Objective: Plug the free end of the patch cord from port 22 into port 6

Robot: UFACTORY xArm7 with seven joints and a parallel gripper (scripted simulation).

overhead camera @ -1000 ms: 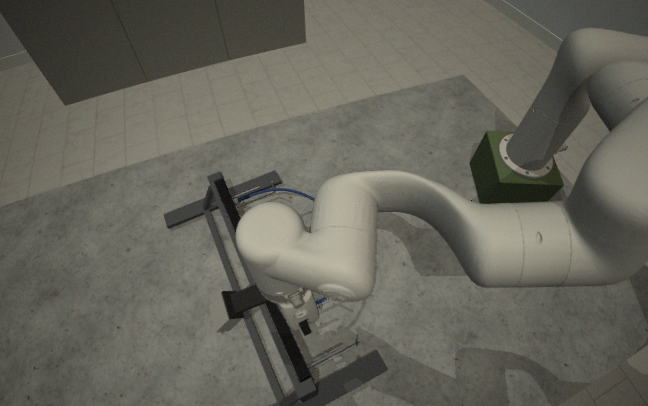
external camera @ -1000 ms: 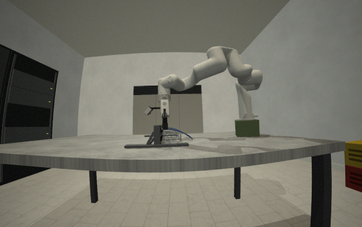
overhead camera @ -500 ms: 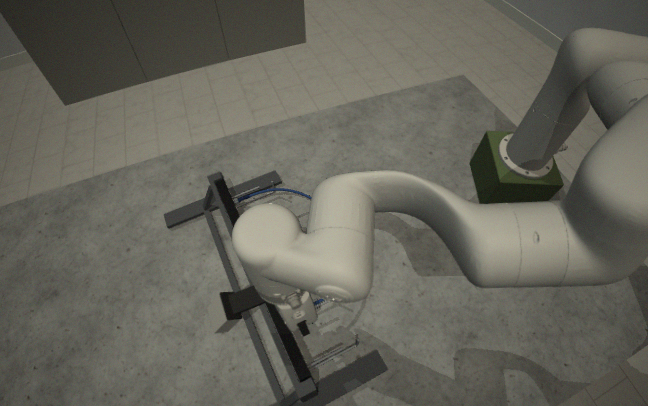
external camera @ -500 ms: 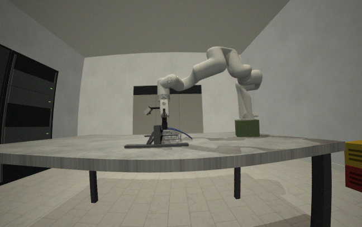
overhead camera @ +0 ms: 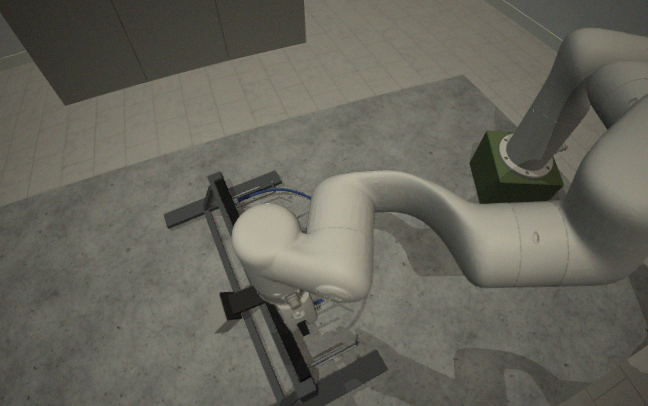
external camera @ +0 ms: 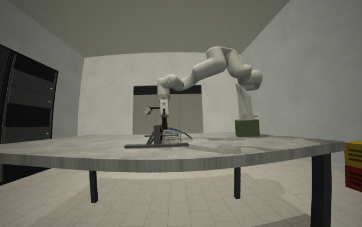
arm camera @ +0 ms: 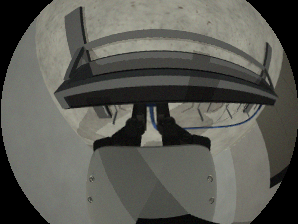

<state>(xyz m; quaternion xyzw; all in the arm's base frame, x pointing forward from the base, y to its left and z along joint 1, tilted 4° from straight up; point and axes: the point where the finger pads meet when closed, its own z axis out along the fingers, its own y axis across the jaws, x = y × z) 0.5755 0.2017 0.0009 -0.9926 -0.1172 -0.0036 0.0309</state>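
My gripper is now 2 cm short of the plug and 1 cm above it.
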